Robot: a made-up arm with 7 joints.
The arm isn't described. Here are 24 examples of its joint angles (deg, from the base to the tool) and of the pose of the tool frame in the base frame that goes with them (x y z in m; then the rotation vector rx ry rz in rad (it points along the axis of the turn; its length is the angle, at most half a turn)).
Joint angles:
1: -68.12 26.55 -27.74 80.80 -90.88 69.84 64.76
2: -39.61 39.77 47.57 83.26 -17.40 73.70 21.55
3: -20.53 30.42 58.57 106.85 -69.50 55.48 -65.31
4: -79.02 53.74 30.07 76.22 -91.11 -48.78 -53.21
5: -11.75 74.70 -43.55 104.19 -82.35 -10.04 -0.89
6: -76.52 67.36 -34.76 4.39 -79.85 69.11 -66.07
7: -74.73 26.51 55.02 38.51 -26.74 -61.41 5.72
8: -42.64 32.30 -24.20 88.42 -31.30 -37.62 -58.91
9: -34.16 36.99 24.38 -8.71 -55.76 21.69 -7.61
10: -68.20 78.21 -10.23 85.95 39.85 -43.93 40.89
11: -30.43 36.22 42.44 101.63 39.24 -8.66 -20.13
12: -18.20 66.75 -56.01 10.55 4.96 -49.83 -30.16
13: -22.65 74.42 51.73 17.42 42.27 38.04 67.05
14: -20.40 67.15 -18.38 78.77 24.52 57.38 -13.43
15: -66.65 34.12 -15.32 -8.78 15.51 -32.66 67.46
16: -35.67 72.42 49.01 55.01 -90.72 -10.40 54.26
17: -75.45 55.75 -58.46 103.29 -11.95 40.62 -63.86
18: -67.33 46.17 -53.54 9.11 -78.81 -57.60 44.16
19: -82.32 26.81 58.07 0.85 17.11 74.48 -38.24
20: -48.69 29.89 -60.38 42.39 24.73 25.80 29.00
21: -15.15 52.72 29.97 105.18 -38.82 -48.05 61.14
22: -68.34 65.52 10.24 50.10 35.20 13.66 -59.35
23: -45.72 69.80 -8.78 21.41 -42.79 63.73 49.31
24: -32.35 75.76 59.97 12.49 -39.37 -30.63 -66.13
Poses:
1: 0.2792 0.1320 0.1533 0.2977 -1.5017 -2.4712
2: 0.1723 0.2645 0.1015 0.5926 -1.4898 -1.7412
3: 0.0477 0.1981 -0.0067 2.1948 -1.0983 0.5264
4: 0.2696 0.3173 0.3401 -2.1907 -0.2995 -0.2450
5: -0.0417 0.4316 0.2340 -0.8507 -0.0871 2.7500
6: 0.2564 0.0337 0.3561 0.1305 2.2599 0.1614
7: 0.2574 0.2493 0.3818 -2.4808 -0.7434 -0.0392
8: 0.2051 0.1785 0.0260 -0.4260 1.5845 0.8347
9: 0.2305 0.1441 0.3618 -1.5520 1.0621 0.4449
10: 0.2169 0.3607 0.2896 -0.3970 -0.7100 1.5364
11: 0.1099 0.2174 -0.0081 -0.4516 1.7664 1.9899
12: 0.0933 0.0913 0.0368 0.5037 1.1317 0.0067
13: 0.1613 0.2702 0.4123 -0.6848 -2.3197 1.9463
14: 0.0561 0.3662 0.1222 -0.8418 -0.3947 -2.6468
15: 0.1995 -0.0331 0.3857 -1.8780 -0.5201 -0.2543
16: 0.1311 0.3831 0.3327 2.5836 0.1645 -0.5098
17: 0.2194 0.3223 0.1780 -0.3767 1.8957 2.3654
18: 0.2659 -0.0137 0.2533 -2.1781 0.9073 0.2319
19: 0.1776 0.2088 0.4674 -1.8109 1.2670 0.7178
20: 0.2030 0.0110 0.0653 0.1950 -0.0135 1.2990
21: -0.0226 0.3258 0.0772 1.3275 1.2693 -2.2271
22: 0.3028 0.2657 0.3591 -0.2541 0.8658 1.7019
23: 0.2560 0.1941 0.3112 -0.8972 0.2071 2.5511
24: 0.1192 0.2438 0.5106 -0.4536 -0.2758 0.4152
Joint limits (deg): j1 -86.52..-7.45 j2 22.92..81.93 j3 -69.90..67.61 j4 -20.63..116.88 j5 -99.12..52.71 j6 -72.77..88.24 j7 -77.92..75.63
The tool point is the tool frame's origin. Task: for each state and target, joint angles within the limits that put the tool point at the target. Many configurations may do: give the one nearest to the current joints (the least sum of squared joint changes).
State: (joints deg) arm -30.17 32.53 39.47 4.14 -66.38 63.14 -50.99
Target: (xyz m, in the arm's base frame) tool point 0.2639 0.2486 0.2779
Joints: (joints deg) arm -45.01 39.16 37.66 38.94 -62.84 48.60 -47.39
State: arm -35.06 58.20 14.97 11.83 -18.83 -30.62 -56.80
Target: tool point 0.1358 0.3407 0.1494
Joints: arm -7.45 40.72 46.14 49.71 -28.07 -30.99 -51.16
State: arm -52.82 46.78 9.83 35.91 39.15 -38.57 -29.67
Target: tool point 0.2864 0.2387 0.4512
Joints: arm -76.71 64.41 19.83 45.59 41.03 -34.56 -31.88
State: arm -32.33 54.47 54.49 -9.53 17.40 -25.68 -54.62
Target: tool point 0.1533 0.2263 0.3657
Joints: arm -7.52 30.10 63.64 -20.63 7.65 -32.82 -52.21
